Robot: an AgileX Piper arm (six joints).
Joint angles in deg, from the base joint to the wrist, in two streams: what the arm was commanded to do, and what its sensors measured. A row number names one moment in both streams.
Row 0, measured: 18.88 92.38 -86.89 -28.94 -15.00 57.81
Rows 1 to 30, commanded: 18.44 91.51 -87.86 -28.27 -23.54 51.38; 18.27 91.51 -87.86 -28.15 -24.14 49.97; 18.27 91.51 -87.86 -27.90 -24.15 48.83; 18.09 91.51 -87.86 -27.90 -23.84 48.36; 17.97 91.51 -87.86 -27.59 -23.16 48.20; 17.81 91.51 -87.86 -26.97 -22.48 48.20; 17.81 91.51 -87.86 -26.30 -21.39 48.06; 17.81 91.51 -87.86 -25.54 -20.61 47.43; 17.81 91.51 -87.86 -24.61 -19.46 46.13; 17.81 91.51 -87.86 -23.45 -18.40 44.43; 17.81 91.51 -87.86 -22.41 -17.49 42.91; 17.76 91.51 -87.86 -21.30 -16.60 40.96; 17.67 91.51 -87.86 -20.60 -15.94 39.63; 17.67 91.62 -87.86 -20.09 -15.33 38.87; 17.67 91.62 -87.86 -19.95 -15.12 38.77; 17.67 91.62 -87.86 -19.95 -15.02 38.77; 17.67 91.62 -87.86 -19.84 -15.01 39.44; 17.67 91.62 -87.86 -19.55 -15.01 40.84; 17.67 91.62 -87.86 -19.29 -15.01 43.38; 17.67 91.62 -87.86 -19.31 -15.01 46.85; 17.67 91.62 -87.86 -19.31 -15.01 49.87; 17.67 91.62 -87.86 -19.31 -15.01 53.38; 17.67 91.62 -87.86 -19.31 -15.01 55.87; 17.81 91.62 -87.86 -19.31 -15.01 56.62; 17.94 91.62 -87.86 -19.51 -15.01 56.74; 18.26 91.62 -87.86 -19.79 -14.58 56.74; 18.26 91.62 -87.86 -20.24 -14.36 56.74; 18.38 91.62 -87.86 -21.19 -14.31 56.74; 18.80 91.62 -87.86 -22.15 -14.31 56.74; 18.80 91.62 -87.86 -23.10 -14.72 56.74
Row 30, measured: 18.28 92.38 -87.08 -20.78 -10.88 55.16
